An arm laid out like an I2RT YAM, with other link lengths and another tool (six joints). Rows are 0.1 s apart.
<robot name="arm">
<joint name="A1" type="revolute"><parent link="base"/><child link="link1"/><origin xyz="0 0 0.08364" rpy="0 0 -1.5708"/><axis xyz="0 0 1"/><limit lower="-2.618" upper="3.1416"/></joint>
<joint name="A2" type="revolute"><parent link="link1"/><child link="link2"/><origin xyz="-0.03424 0.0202 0.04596" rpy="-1.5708 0 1.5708"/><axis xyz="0 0 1"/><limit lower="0" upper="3.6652"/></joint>
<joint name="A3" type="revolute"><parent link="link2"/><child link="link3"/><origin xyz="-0.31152 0 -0.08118" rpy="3.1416 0 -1.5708"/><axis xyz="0 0 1"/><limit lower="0" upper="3.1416"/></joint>
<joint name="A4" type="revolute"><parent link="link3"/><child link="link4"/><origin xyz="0.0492 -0.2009 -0.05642" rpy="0 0 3.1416"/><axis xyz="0 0 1"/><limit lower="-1.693" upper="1.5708"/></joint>
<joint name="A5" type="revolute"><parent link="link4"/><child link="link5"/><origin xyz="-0.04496 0.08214 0.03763" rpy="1.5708 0 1.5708"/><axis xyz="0 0 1"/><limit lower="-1.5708" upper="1.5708"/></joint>
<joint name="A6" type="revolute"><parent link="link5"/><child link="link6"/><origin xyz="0.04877 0 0.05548" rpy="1.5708 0 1.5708"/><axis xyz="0 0 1"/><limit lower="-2.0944" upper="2.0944"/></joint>
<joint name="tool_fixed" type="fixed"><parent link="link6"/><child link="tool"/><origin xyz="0.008 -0.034 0.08" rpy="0.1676 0 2.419"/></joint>
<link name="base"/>
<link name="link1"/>
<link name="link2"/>
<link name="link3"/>
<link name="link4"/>
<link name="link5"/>
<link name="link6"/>
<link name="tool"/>
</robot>
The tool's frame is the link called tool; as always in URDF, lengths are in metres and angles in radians.
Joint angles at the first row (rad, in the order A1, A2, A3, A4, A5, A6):
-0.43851 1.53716 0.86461 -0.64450 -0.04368 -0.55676
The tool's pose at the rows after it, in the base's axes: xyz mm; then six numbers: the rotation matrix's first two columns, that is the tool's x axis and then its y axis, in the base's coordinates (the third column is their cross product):
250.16, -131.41, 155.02, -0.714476, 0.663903, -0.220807, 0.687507, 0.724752, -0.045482
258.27, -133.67, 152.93, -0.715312, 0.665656, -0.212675, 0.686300, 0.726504, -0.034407
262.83, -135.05, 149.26, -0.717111, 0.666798, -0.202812, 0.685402, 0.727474, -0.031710
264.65, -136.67, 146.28, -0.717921, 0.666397, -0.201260, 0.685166, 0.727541, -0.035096
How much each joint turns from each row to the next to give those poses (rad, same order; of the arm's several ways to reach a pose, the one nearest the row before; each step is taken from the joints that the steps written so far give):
-0.00724 0.03813 0.03167 0.00075 -0.00610 0.00420
-0.00078 0.03245 0.02290 0.00496 -0.01336 0.00075
0.00003 0.02515 0.01028 0.00610 -0.00571 0.00040
-0.00154 0.01336 0.00002 0.01067 0.00228 -0.00230

